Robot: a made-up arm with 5 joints.
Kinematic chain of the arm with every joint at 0, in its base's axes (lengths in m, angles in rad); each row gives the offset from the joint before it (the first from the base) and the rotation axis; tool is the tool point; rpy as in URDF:
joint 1: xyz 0.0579 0 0.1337 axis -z
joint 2: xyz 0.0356 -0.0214 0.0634 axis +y
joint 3: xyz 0.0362 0 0.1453 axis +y
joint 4: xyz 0.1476 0 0.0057 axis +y
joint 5: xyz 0.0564 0.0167 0 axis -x
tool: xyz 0 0 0 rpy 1.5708 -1.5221 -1.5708
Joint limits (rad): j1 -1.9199..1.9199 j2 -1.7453..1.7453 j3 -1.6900..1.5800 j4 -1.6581..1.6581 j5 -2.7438..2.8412
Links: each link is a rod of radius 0.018 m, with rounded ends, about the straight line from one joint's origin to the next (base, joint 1, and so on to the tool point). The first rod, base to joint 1, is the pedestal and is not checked.
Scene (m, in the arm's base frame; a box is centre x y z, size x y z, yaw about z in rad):
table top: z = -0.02
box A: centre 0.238 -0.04 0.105 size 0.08 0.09 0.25 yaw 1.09
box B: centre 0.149 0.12 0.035 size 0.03 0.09 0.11 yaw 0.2
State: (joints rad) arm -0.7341 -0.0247 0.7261 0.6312 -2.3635
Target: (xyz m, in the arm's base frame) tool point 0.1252 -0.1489 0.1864
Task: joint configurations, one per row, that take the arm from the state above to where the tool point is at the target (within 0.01 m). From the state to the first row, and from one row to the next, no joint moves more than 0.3 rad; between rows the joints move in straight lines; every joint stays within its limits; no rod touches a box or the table.
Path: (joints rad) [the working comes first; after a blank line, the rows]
Joints at the target: 1.1175 -0.1117 0.9197 0.7300 -2.3635
Straight joint move there: touches box A.

1: -0.5102 -0.1339 0.6594 0.5049 -2.4504
2: -0.2863 -0.2432 0.5927 0.3787 -2.5372
3: -0.0623 -0.3524 0.5260 0.2524 -2.6241
4: 0.1616 -0.4617 0.4593 0.1261 -2.7110
5: 0.4006 -0.3742 0.5744 0.2771 -2.6241
6: 0.6396 -0.2867 0.6895 0.4281 -2.5372
7: 0.8785 -0.1992 0.8046 0.5790 -2.4504
8: 1.1175 -0.1117 0.9197 0.7300 -2.3635

